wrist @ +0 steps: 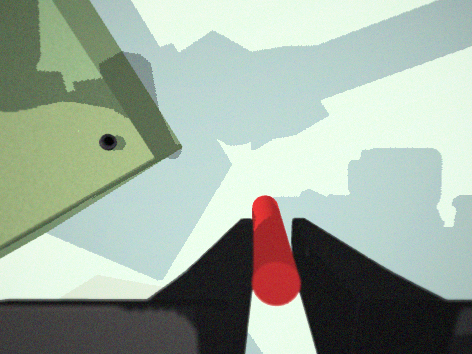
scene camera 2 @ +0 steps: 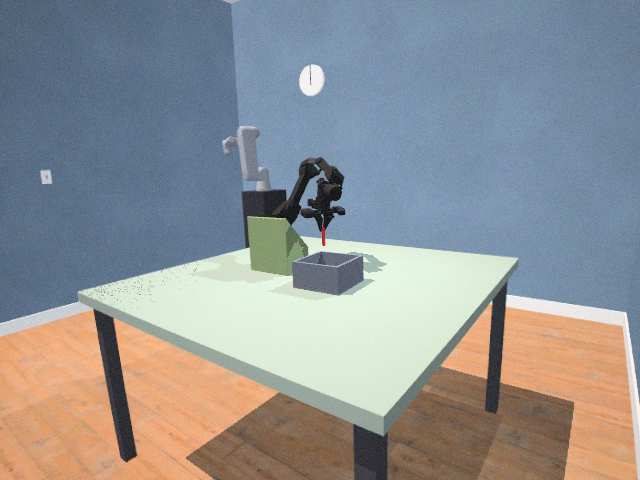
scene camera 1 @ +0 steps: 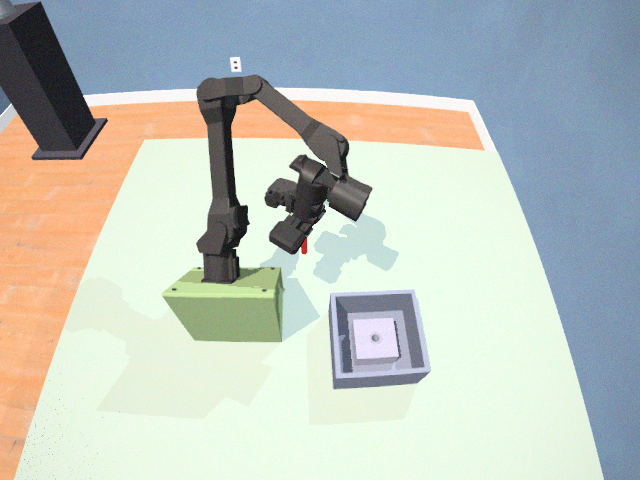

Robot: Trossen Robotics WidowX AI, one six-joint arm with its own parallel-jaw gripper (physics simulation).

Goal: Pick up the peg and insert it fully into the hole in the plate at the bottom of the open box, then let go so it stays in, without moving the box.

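Pixels of known places: gripper, fingertip midpoint: (wrist: 271, 230) (scene camera 2: 322, 231) (scene camera 1: 300, 234); arm's base at its link origin: (scene camera 2: 275, 231) (scene camera 1: 221, 279).
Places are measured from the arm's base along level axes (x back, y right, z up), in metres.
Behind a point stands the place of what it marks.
Note:
The red peg (scene camera 1: 303, 245) {z -0.033, x -0.159, y -0.118 m} (scene camera 2: 323, 237) {z -0.032, x -0.164, y -0.120 m} (wrist: 272, 250) {z 0.003, x -0.153, y -0.127 m} hangs upright below the fingers. My gripper (scene camera 2: 323, 227) {z -0.008, x -0.151, y -0.129 m} (wrist: 271, 230) {z -0.008, x -0.151, y -0.129 m} is shut on the peg near its upper end and holds it above the table; in scene camera 1 a finger carriage hides the fingertips. The open grey box (scene camera 1: 381, 381) {z -0.114, x -0.341, y 0.158 m} (scene camera 2: 314, 276) {z -0.108, x -0.339, y 0.159 m} stands on the table, nearer scene camera 1 than the peg and to its right in that view. Inside it lies the pale plate (scene camera 1: 366, 348) {z -0.105, x -0.308, y 0.089 m} with a round hole (scene camera 1: 375, 337) {z -0.123, x -0.331, y 0.056 m} in its middle. In scene camera 2 the box walls hide the plate. The box does not show in the wrist view.
The green base block (scene camera 1: 237, 318) {z -0.026, x -0.042, y 0.072 m} (scene camera 2: 268, 245) {z -0.045, x -0.026, y 0.073 m} (wrist: 65, 150) {z -0.048, x -0.088, y -0.055 m} under the arm stands left of the box and the peg. The box's raised walls surround the plate on all sides. A dark pedestal (scene camera 1: 51, 77) (scene camera 2: 264, 201) stands behind, off the table.

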